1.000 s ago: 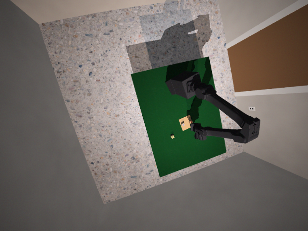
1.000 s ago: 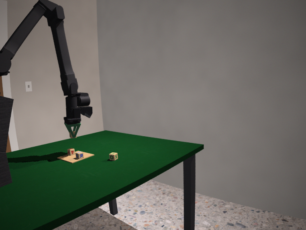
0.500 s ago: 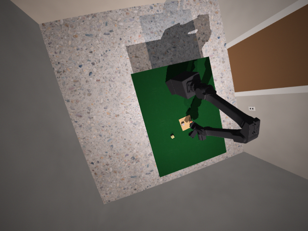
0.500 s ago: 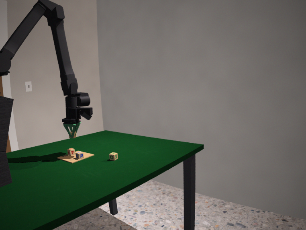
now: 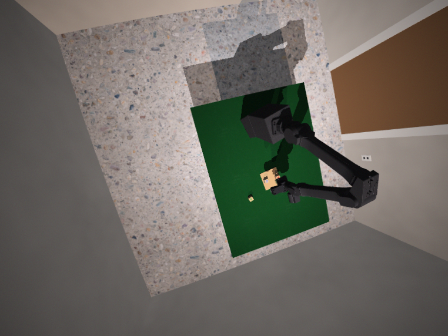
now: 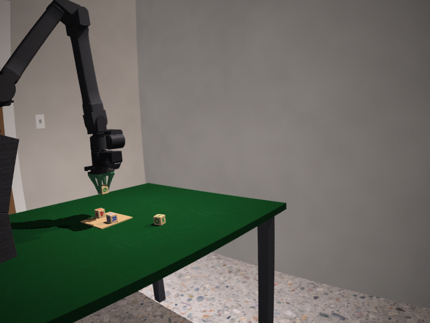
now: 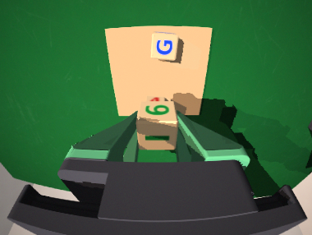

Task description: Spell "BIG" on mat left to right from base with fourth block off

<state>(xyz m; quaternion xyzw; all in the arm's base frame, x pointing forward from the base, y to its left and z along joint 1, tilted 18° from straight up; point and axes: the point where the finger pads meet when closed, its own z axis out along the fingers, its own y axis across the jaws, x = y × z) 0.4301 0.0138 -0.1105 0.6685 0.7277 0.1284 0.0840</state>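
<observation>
Now: hand 110 mm above the tan mat. Round my hand: I block: right at my hand; then B block: 50 mm to the left, 90 mm below.
</observation>
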